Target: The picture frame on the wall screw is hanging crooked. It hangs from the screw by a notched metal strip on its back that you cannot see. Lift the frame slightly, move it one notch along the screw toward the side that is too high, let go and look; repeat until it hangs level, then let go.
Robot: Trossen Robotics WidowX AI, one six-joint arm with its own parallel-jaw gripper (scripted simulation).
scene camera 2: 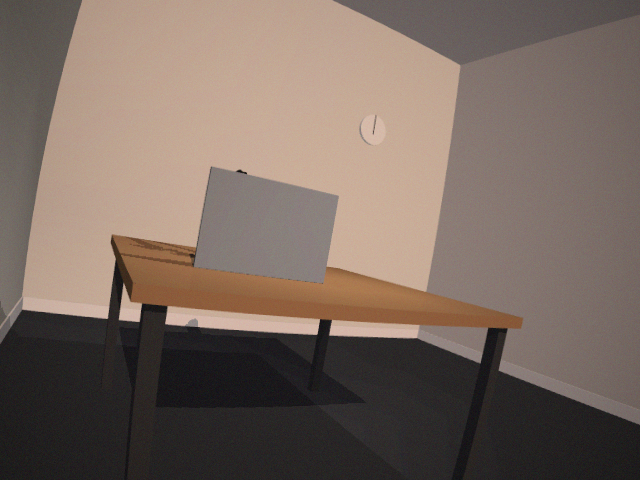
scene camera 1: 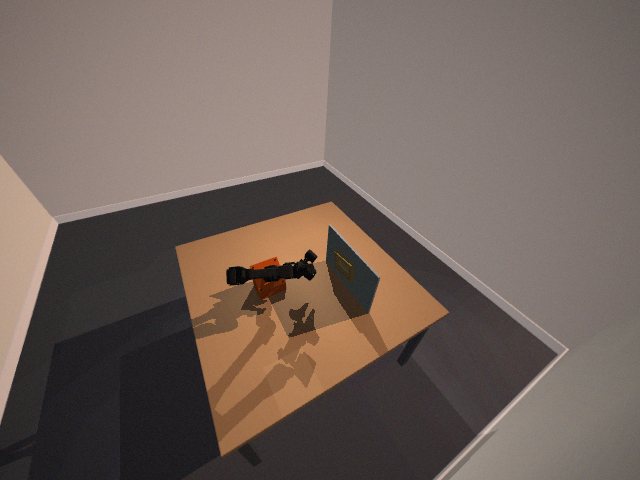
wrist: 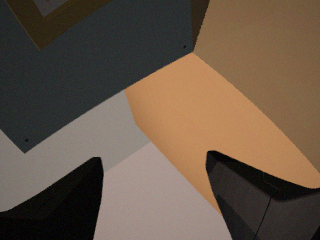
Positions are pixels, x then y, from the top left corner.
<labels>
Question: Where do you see a blue-grey wall panel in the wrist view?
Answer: At 98, 57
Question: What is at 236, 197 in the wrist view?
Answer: The gripper.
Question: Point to a blue-grey wall panel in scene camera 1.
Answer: At 366, 280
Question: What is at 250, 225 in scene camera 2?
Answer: A blue-grey wall panel.
</labels>
